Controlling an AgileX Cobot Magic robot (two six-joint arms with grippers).
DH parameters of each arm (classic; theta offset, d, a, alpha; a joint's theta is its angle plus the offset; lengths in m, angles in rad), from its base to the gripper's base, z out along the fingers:
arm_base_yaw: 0 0.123 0 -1.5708
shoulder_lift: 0.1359 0 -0.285 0
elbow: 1.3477 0 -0.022 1.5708
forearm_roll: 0 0.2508 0 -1.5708
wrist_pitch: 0 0 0.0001 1.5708
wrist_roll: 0 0.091 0 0
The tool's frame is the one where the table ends.
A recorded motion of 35 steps. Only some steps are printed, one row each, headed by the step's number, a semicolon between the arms.
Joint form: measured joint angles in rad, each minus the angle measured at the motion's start. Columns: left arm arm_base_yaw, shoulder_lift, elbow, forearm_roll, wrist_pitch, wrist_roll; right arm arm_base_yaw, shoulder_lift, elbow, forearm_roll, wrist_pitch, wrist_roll.
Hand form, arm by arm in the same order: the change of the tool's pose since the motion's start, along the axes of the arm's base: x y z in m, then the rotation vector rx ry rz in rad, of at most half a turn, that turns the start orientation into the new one. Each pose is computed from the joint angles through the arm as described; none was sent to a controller.
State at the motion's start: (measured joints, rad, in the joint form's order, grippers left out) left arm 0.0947 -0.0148 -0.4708 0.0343 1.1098 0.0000; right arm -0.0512 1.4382 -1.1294 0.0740 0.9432 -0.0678
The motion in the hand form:
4: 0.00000 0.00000 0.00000 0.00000 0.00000 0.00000; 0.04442 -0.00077 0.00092 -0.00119 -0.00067 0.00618
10: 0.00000 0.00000 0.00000 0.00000 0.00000 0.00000; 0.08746 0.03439 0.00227 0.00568 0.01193 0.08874
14: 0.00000 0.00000 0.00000 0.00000 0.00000 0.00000; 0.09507 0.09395 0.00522 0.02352 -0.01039 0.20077
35: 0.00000 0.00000 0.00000 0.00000 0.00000 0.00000; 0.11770 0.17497 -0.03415 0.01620 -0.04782 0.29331
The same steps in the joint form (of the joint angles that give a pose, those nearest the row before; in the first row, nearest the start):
4: 0.0000 0.0000 0.0000 0.0000 0.0000 0.0000; 0.0047 0.1544 -0.1722 -0.0015 0.0171 0.0000
10: 0.0000 0.0000 0.0000 0.0000 0.0000 0.0000; 0.1041 0.3119 -0.3785 -0.0046 0.0774 0.0236
14: 0.0000 0.0000 0.0000 0.0000 0.0000 0.0000; 0.2563 0.3620 -0.4556 -0.0057 0.0776 0.0678
35: 0.0000 0.0000 0.0000 0.0000 0.0000 0.0000; 0.4395 0.5351 -0.5522 -0.0670 -0.0385 0.1750

